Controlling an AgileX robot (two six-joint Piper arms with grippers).
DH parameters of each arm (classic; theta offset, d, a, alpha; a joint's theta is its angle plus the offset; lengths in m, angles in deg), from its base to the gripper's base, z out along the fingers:
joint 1: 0 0.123 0 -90
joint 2: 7.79 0 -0.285 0
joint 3: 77.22 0 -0.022 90
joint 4: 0 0.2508 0 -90
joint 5: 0 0 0.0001 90
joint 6: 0 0.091 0 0
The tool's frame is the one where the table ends.
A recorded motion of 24 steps. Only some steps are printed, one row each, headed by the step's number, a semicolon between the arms.
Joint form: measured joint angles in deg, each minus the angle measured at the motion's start. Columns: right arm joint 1, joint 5, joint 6, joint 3, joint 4, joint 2; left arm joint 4, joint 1, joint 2, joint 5, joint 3, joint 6.
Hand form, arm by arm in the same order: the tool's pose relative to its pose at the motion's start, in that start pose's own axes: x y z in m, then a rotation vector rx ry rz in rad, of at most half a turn. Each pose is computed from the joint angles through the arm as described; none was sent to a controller.
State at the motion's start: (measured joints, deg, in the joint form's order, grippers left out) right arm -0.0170 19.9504 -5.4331 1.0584 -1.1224 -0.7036; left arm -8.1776 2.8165 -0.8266 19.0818 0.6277 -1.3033
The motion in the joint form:
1: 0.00 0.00 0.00 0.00 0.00 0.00; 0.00 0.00 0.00 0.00 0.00 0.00
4: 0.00 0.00 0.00 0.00 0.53 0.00; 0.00 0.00 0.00 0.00 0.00 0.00
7: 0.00 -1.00 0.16 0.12 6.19 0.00; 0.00 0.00 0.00 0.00 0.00 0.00
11: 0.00 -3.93 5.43 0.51 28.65 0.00; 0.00 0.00 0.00 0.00 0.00 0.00
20: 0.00 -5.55 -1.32 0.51 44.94 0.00; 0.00 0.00 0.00 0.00 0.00 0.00
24: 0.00 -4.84 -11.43 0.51 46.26 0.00; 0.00 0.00 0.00 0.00 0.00 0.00
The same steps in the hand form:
1: 0.0000 0.0000 0.0000 0.0000 0.0000 0.0000; 0.0000 0.0000 0.0000 0.0000 0.0000 0.0000
4: 0.0000 0.0003 0.0000 -0.0031 -0.0003 0.0087; 0.0000 0.0000 0.0000 0.0000 0.0000 0.0000
7: -0.0014 0.0031 0.0002 -0.0343 -0.0186 0.1047; 0.0000 0.0000 0.0000 0.0000 0.0000 0.0000
11: -0.0074 0.0115 -0.0002 -0.1501 -0.0658 0.5709; 0.0000 0.0000 0.0000 0.0000 0.0000 0.0000
20: -0.0137 0.0149 -0.0016 -0.2181 -0.1070 0.7277; 0.0000 0.0000 0.0000 0.0000 0.0000 0.0000
24: -0.0133 0.0161 -0.0018 -0.2192 -0.1151 0.5726; 0.0000 0.0000 0.0000 0.0000 0.0000 0.0000

